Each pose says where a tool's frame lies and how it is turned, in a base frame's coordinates. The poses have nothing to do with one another.
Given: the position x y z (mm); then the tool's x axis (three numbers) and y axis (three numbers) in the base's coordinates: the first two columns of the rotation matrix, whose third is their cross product.
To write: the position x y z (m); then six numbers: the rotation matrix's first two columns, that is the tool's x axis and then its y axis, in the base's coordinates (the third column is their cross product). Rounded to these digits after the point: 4 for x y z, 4 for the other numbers.
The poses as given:
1: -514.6, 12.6, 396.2, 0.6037, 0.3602, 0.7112, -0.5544, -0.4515, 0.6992
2: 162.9, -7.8, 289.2, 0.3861, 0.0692, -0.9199, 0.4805, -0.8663, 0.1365
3: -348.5, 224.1, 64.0, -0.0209, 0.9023, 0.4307, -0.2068, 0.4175, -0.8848
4: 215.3, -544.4, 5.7, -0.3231, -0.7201, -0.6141, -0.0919, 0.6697, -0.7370
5: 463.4, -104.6, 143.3, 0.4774, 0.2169, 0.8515, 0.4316, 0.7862, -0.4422
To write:
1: -0.5146, 0.0126, 0.3962, 0.6037, 0.3602, 0.7112, -0.5544, -0.4515, 0.6992
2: 0.1629, -0.0078, 0.2892, 0.3861, 0.0692, -0.9199, 0.4805, -0.8663, 0.1365
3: -0.3485, 0.2241, 0.0640, -0.0209, 0.9023, 0.4307, -0.2068, 0.4175, -0.8848
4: 0.2153, -0.5444, 0.0057, -0.3231, -0.7201, -0.6141, -0.0919, 0.6697, -0.7370
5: 0.4634, -0.1046, 0.1433, 0.4774, 0.2169, 0.8515, 0.4316, 0.7862, -0.4422
